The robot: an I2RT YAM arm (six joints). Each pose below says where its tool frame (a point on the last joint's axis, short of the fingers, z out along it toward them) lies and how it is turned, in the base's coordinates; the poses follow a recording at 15 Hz.
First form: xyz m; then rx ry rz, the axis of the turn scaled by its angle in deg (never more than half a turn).
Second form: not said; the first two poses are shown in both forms.
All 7 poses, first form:
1: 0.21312, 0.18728, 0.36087, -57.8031, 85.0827, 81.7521
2: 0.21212, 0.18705, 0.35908, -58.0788, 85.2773, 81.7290
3: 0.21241, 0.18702, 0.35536, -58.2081, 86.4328, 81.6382
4: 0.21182, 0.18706, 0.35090, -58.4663, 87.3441, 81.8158
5: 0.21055, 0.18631, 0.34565, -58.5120, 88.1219, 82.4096
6: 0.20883, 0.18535, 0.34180, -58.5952, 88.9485, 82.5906
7: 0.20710, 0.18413, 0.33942, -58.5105, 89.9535, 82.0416
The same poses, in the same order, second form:
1: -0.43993, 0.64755, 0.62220, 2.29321, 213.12, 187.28, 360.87
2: -0.44125, 0.64788, 0.62093, 2.29728, 212.12, 187.05, 359.08
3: -0.43972, 0.65293, 0.61671, 2.31041, 212.41, 187.02, 355.36
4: -0.43895, 0.65576, 0.61425, 2.32471, 211.82, 187.06, 350.90
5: -0.43636, 0.65718, 0.61458, 2.34033, 210.55, 186.31, 345.65
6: -0.43474, 0.65994, 0.61277, 2.35241, 208.83, 185.35, 341.80
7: -0.43316, 0.66594, 0.60737, 2.35755, 207.10, 184.13, 339.42
